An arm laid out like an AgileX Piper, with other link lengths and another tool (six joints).
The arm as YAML. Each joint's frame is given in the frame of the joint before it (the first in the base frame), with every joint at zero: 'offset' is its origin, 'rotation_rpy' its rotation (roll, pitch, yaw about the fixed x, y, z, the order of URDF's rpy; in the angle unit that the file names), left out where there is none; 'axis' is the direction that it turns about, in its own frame. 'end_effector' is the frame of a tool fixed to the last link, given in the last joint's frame.
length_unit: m
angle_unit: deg
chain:
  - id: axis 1
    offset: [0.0, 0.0, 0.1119]
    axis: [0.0, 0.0, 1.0]
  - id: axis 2
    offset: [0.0, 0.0, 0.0]
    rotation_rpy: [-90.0, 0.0, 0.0]
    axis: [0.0, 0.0, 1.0]
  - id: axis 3
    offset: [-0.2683, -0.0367, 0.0]
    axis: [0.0, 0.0, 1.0]
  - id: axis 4
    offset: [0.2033, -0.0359, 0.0]
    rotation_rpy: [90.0, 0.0, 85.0]
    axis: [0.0, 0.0, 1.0]
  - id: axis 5
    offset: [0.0, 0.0, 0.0]
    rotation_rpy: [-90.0, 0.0, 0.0]
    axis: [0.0, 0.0, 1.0]
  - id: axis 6
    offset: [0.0, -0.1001, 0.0]
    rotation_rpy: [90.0, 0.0, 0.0]
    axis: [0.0, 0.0, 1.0]
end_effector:
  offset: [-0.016, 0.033, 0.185]
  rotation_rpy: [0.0, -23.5, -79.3]
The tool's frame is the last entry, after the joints.
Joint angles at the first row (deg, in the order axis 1, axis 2, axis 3, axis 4, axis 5, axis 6):
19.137, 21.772, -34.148, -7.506, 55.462, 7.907
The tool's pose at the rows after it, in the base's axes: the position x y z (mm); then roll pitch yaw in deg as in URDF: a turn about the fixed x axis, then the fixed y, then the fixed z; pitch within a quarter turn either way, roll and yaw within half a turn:
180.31, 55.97, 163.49, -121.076, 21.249, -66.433
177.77, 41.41, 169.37, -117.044, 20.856, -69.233
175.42, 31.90, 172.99, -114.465, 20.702, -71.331
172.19, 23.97, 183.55, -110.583, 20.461, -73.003
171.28, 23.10, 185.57, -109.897, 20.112, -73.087
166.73, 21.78, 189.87, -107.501, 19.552, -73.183
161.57, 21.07, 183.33, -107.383, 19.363, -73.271
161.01, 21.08, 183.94, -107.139, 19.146, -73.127
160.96, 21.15, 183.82, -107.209, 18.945, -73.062
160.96, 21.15, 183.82, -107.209, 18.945, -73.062
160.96, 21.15, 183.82, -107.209, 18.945, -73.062
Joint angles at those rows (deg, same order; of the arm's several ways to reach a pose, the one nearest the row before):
16.789, 18.851, -33.003, -7.393, 55.463, 7.909
12.489, 13.635, -31.511, -7.275, 55.404, 7.905
9.402, 10.257, -30.653, -7.053, 55.519, 7.913
5.672, 6.475, -30.538, -6.073, 55.518, 7.391
4.982, 5.730, -30.538, -5.784, 55.519, 6.873
3.035, 2.578, -30.138, -4.639, 55.864, 5.728
2.808, 0.058, -29.223, -4.527, 57.297, 5.386
2.811, -0.287, -29.221, -4.529, 57.354, 5.217
2.808, -0.288, -29.221, -4.527, 57.354, 4.985
2.808, -0.288, -29.221, -4.527, 57.354, 4.985
2.808, -0.288, -29.221, -4.527, 57.354, 4.985

